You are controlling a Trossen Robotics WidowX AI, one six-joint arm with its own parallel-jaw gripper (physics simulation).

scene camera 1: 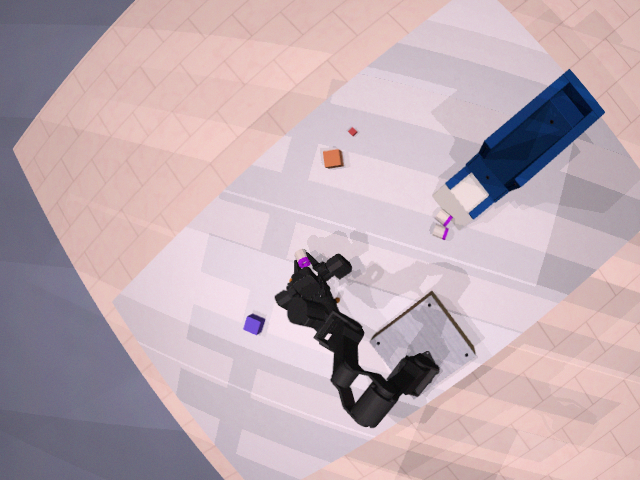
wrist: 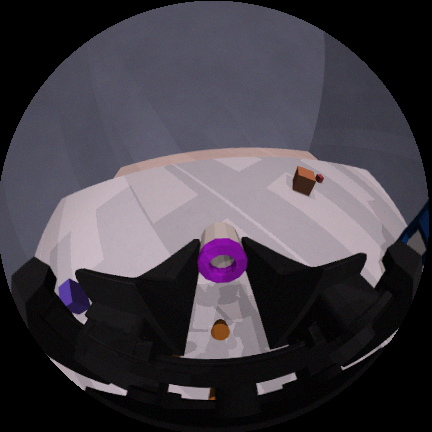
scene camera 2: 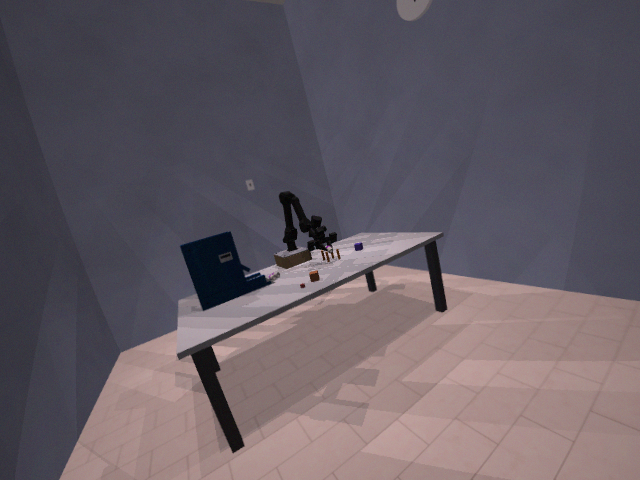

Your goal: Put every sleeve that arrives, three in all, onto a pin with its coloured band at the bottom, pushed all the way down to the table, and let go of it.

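Observation:
My gripper [scene camera 1: 302, 259] [wrist: 220, 243] is shut on a white sleeve [scene camera 1: 300, 253] [wrist: 220, 232], held tilted above the table. Its magenta band is at the end facing the wrist camera. Upright orange-brown pins [scene camera 2: 338, 254] [wrist: 220, 330] stand below and around the gripper; one pin [scene camera 1: 337, 300] shows beside the arm in scene camera 1, and the arm hides others. Two more white sleeves, one [scene camera 1: 441, 216] nearer the blue chute and one [scene camera 1: 438, 230] beside it, lie on their sides at the chute's end, magenta bands toward the lower right.
The blue chute [scene camera 1: 586, 94] [scene camera 2: 211, 271] stands at one end of the table. An orange block [scene camera 1: 332, 158] [scene camera 2: 313, 276] [wrist: 304, 181], a small red cube [scene camera 1: 352, 131] [scene camera 2: 302, 285] and a purple cube [scene camera 1: 253, 324] [scene camera 2: 358, 246] [wrist: 73, 296] lie on the table. The arm stands on a box [scene camera 1: 408, 335] [scene camera 2: 293, 259].

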